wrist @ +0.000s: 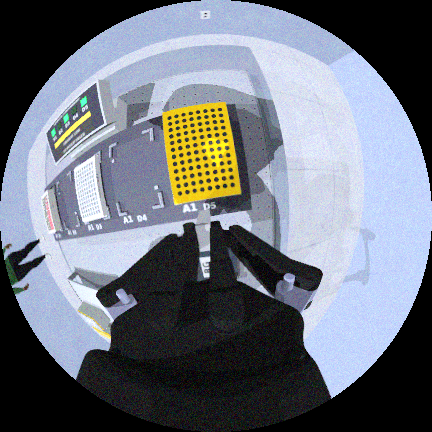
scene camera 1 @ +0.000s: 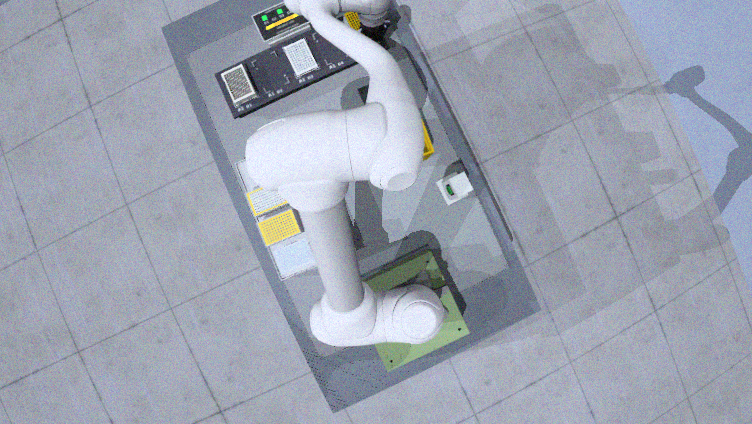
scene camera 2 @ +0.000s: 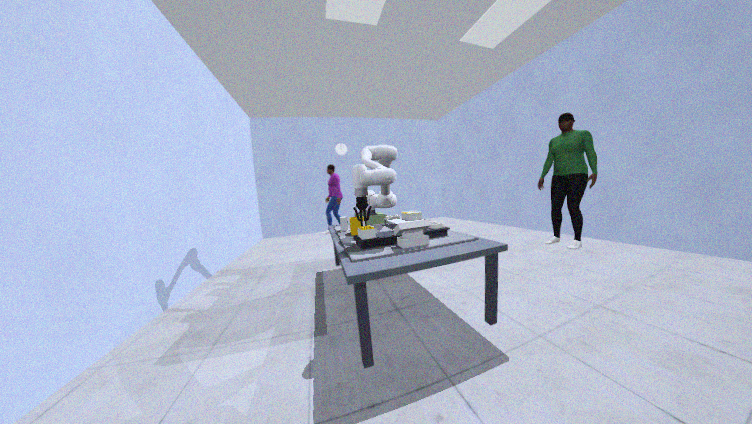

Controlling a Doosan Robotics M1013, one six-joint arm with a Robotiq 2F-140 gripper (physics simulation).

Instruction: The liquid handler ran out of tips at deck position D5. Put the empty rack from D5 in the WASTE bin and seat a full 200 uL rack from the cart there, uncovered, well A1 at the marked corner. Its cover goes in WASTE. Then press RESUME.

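Frame: origin at the arm's base, x right, y up, z back, level; centimetres.
Seen in the pictures: gripper, fingertip midpoint: (wrist: 205,219).
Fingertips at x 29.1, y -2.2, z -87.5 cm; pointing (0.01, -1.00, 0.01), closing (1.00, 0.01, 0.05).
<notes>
A point is followed by its place in that frame.
My gripper (scene camera 2: 362,220) {x 29.1, y -2.2, z -87.5 cm} (wrist: 205,219) {x 29.1, y -2.2, z -87.5 cm} is shut with nothing between its fingers. In the wrist view its tips show just past the D5 label, off the rack's A1 edge. A yellow rack (scene camera 1: 352,21) {x 27.7, y 1.7, z -99.5 cm} (scene camera 2: 366,230) {x 31.7, y 0.9, z -103.5 cm} (wrist: 202,155) {x 30.4, y 1.7, z -96.2 cm} sits at D5; its holes look dark and no tips show. The arm partly hides it in scene camera 1. At the left table edge are a yellow rack (scene camera 1: 280,227) {x -27.7, y 3.2, z -44.5 cm} and a yellow-edged rack with a pale top (scene camera 1: 267,200) {x -27.5, y 3.2, z -54.6 cm}. A yellow open container (scene camera 1: 428,141) {x 30.3, y 3.3, z -47.4 cm} is mostly hidden by the arm; no WASTE label is readable. A white box has a green button (scene camera 1: 449,189) {x 29.9, y -0.4, z -29.4 cm}.
A white rack (scene camera 1: 300,57) {x 5.3, y -3.1, z -97.8 cm} (wrist: 89,189) {x 6.4, y -3.3, z -97.9 cm} stands at D3 and another rack (scene camera 1: 238,84) {x -19.4, y -2.1, z -98.7 cm} (wrist: 50,212) {x -15.3, y -1.3, z -98.1 cm} at D1. The display (scene camera 1: 279,22) {x 4.1, y 2.0, z -111.2 cm} (wrist: 77,122) {x 9.1, y 1.9, z -111.2 cm} stands behind the deck. A pale clear box (scene camera 1: 292,258) {x -30.1, y -3.0, z -33.6 cm} lies beside the yellow rack. Two people stand beyond the table.
</notes>
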